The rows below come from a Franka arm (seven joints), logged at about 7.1 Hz.
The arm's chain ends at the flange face. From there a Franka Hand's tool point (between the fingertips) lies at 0.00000 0.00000 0.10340 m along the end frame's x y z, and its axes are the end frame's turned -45 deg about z.
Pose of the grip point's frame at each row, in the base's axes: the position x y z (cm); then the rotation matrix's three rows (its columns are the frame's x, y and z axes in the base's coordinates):
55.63 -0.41 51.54; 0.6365 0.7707 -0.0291; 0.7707 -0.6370 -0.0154; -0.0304 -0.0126 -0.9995
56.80 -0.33 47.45; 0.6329 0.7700 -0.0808; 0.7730 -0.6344 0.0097; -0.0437 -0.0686 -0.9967
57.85 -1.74 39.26; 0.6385 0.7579 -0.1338; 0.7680 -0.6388 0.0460; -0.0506 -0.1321 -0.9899
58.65 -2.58 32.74; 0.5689 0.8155 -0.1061; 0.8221 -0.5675 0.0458; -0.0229 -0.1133 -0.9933
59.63 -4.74 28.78; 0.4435 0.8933 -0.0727; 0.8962 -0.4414 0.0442; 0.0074 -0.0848 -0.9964
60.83 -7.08 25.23; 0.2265 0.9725 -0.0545; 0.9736 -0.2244 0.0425; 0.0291 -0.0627 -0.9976
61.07 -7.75 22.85; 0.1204 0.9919 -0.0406; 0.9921 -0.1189 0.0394; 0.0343 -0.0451 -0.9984
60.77 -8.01 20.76; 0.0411 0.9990 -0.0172; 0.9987 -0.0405 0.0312; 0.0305 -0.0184 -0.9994
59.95 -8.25 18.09; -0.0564 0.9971 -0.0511; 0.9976 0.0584 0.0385; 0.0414 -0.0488 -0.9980
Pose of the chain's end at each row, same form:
55.93 -0.25 61.87; 0.9950 0.0949 -0.0291; 0.0945 -0.9954 -0.0154; -0.0304 0.0126 -0.9995
57.64 -0.43 57.76; 0.9920 0.0969 -0.0808; 0.0980 -0.9952 0.0097; -0.0794 -0.0176 -0.9967
59.23 -2.22 49.50; 0.9874 0.0844 -0.1338; 0.0914 -0.9948 0.0460; -0.1292 -0.0576 -0.9899
59.75 -3.05 43.01; 0.9789 0.1744 -0.1061; 0.1800 -0.9826 0.0458; -0.0963 -0.0639 -0.9933
60.38 -5.20 39.08; 0.9453 0.3181 -0.0727; 0.3216 -0.9458 0.0442; -0.0547 -0.0652 -0.9964
61.39 -7.52 35.55; 0.8478 0.5275 -0.0545; 0.5298 -0.8471 0.0425; -0.0238 -0.0649 -0.9976
61.49 -8.16 33.17; 0.7865 0.6162 -0.0406; 0.6174 -0.7856 0.0394; -0.0076 -0.0561 -0.9984
60.95 -8.33 31.09; 0.7355 0.6773 -0.0172; 0.6775 -0.7348 0.0312; 0.0086 -0.0346 -0.9994
60.48 -8.65 28.41; 0.6652 0.7449 -0.0511; 0.7467 -0.6641 0.0385; -0.0052 -0.0638 -0.9980

